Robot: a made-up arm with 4 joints.
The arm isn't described. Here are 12 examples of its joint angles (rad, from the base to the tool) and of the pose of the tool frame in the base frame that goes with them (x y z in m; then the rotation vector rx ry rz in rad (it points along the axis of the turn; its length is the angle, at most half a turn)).
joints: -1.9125 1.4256 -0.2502 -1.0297
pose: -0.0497 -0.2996 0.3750 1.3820 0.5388 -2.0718
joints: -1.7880 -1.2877 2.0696 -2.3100
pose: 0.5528 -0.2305 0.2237 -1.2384 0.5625 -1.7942
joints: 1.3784 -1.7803 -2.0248 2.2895
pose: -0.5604 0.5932 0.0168 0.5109 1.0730 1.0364
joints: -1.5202 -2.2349 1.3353 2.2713
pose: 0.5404 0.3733 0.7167 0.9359 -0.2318 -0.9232
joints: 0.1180 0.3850 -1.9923 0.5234
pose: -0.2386 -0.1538 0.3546 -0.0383 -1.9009 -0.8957
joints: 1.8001 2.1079 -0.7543 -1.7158
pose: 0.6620 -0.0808 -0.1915 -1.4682 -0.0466 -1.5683
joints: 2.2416 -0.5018 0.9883 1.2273
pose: 0.4209 -0.3025 -0.3033 -1.0070 -0.7313 -1.2049
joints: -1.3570 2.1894 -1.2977 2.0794
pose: -0.5782 0.2766 -0.0284 -0.7192 1.8843 -1.0673
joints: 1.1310 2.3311 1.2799 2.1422
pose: 0.0486 0.6135 -0.5950 -0.4588 -1.8065 1.0678
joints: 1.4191 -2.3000 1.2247 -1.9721
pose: -0.3346 0.4376 0.1114 0.5407 -1.9109 -1.1453
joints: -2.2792 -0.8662 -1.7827 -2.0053
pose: 0.8198 -0.0712 0.2699 2.2168 1.1506 0.0378
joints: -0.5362 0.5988 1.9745 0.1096
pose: -0.4864 0.0475 0.3264 0.5429 2.3698 0.6444
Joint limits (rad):
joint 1: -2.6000..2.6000
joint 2: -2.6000..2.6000
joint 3: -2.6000..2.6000
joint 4: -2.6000..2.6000
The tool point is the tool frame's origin. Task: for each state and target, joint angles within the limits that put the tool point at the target. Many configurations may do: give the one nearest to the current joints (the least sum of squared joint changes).
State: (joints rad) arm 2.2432 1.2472 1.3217 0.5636
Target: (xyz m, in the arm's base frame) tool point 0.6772 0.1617 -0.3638
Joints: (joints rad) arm 2.0958 1.5627 1.5593 1.3369
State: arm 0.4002 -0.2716 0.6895 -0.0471
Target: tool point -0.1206 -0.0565 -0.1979
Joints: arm 0.7766 -0.3784 0.4554 0.3972
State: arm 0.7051 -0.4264 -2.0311 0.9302
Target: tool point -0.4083 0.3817 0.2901
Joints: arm 0.6421 -1.0693 -2.2688 0.9361
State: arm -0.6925 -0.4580 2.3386 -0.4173
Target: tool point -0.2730 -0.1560 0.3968
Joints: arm -1.0992 -0.3904 2.6000 -1.0421
